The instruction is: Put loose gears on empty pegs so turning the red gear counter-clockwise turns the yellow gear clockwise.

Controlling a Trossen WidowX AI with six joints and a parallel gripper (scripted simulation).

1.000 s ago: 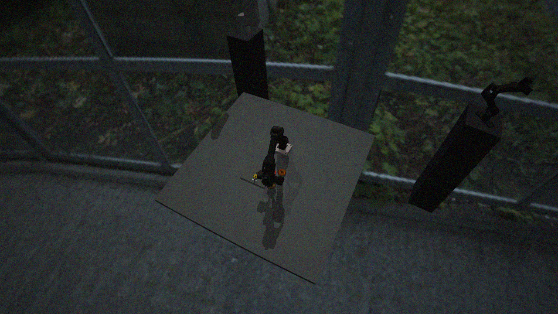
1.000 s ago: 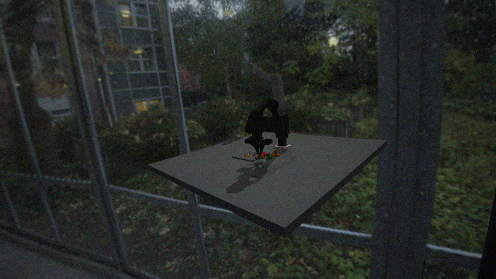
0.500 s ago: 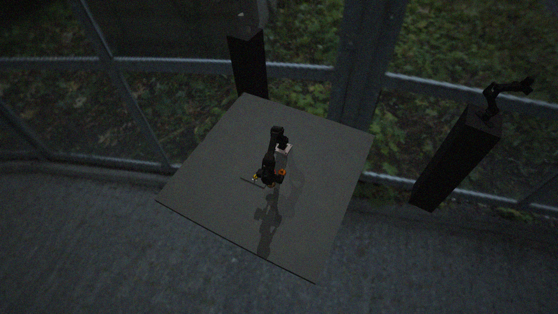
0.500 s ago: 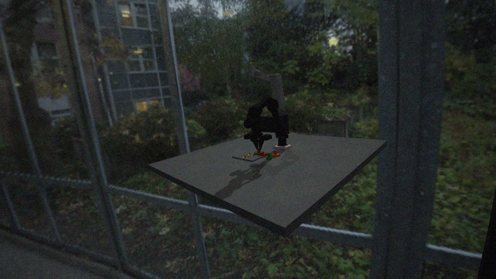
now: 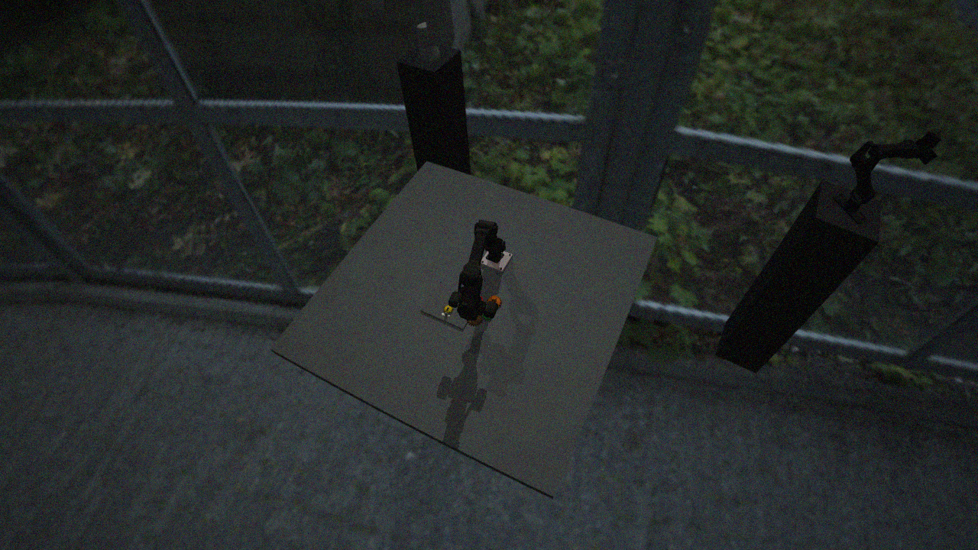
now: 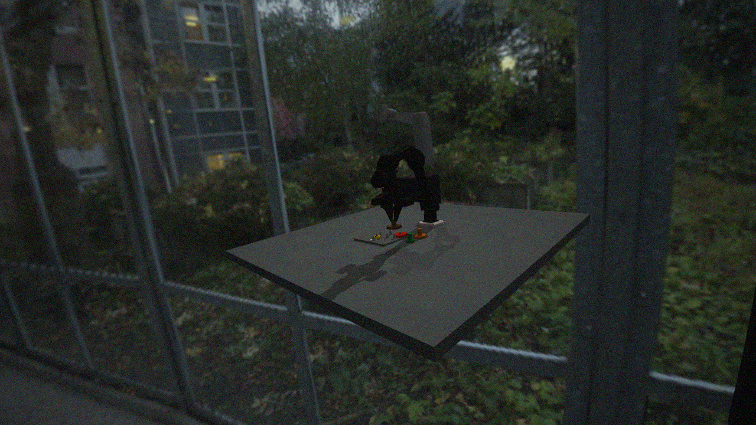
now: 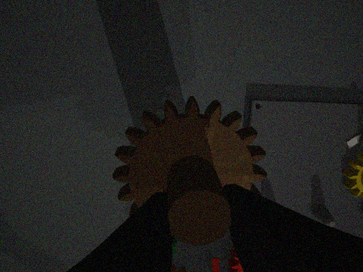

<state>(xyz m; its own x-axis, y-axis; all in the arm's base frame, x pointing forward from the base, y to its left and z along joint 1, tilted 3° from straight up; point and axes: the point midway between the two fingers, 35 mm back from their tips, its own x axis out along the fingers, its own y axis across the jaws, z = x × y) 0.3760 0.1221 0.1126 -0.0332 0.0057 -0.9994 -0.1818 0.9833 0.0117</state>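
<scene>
My gripper tip is 8 cm past the green gear, 1 cm to the right of it and 9 cm above it. Round my gripper tip: brownish gear (1 cm below); red arrow (13 cm behind, 5 cm to the right, 10 cm below); red gear (11 cm behind, 8 cm to the right, 9 cm below).
</scene>
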